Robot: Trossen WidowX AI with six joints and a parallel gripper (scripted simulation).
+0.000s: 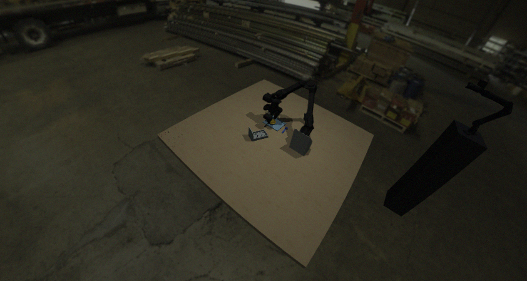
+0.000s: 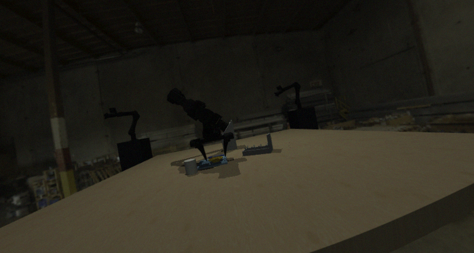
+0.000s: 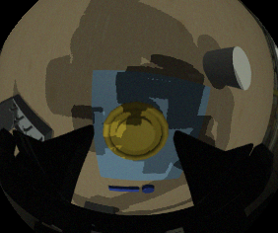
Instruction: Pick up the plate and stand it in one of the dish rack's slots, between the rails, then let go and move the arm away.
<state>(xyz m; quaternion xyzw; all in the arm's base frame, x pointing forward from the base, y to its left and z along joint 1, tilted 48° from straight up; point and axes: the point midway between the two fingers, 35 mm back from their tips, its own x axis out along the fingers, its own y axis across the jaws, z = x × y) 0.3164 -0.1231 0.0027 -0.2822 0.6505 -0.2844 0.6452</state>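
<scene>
Right now my gripper tip is right at the yellow plate. From my gripper tip the other things lie so: blue utensil (13 cm behind, 1 cm to the right, 1 cm below); then light blue mat (2 cm behind, 2 cm to the right, 2 cm below); then white cup (8 cm ahead, 9 cm to the right, 1 cm above).
</scene>
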